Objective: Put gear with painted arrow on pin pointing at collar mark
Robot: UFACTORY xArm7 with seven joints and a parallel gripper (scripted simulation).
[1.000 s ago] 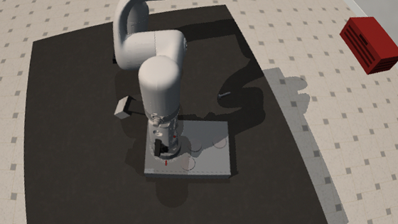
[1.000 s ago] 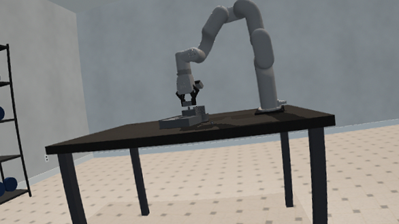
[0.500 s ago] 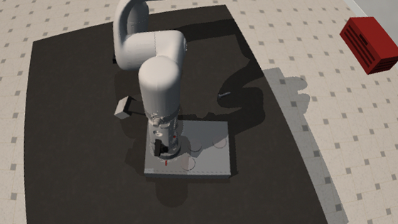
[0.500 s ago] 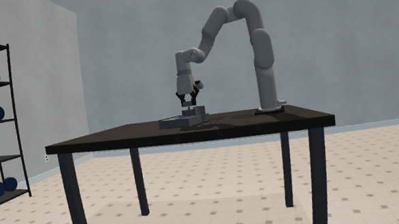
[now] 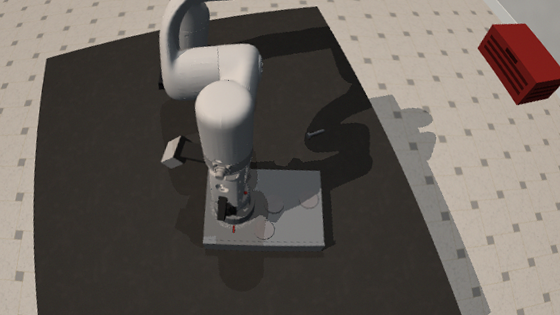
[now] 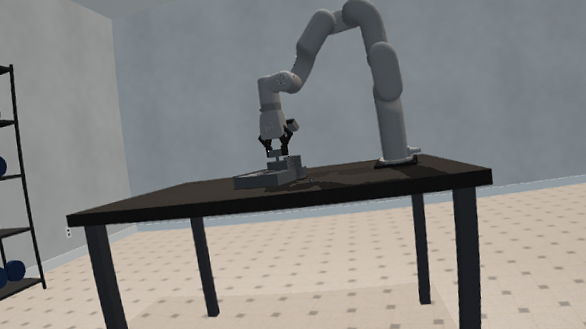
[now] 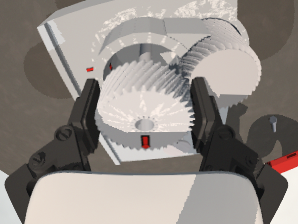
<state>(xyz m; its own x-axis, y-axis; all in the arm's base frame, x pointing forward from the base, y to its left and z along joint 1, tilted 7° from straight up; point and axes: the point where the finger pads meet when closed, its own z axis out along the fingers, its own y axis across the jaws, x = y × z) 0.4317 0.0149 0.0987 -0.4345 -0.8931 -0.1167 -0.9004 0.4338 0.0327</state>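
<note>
Now: the loose gear right at my hand. The rest, counted from my hand: small bolt 14 cm behind, 23 cm to the left, 10 cm below.
</note>
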